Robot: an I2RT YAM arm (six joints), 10 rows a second.
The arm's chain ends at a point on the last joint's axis. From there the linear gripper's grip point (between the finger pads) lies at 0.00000 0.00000 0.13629 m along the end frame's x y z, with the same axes.
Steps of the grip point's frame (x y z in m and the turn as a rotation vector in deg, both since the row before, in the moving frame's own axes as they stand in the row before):
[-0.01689 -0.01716 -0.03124 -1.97 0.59 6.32]
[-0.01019 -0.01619 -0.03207 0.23 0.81 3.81]
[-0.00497 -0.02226 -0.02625 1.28 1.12 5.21]
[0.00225 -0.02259 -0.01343 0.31 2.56 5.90]
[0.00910 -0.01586 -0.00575 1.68 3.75 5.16]
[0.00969 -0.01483 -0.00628 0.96 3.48 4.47]
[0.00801 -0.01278 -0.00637 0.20 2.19 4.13]
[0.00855 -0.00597 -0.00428 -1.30 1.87 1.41]
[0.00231 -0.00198 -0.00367 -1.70 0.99 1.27]
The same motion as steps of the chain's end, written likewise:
[-0.01803 -0.02191 -0.03115 -1.97 0.59 6.32]
[-0.01213 -0.01571 -0.03206 0.23 0.81 3.81]
[-0.00777 -0.01934 -0.02619 1.28 1.12 5.21]
[-0.00386 -0.02217 -0.01329 0.31 2.56 5.90]
[0.00002 -0.01227 -0.00540 1.68 3.75 5.16]
[0.00134 -0.01287 -0.00601 0.96 3.48 4.47]
[0.00279 -0.01249 -0.00627 0.20 2.19 4.13]
[0.00414 -0.00912 -0.00417 -1.30 1.87 1.41]
[0.00000 -0.00605 -0.00359 -1.70 0.99 1.27]

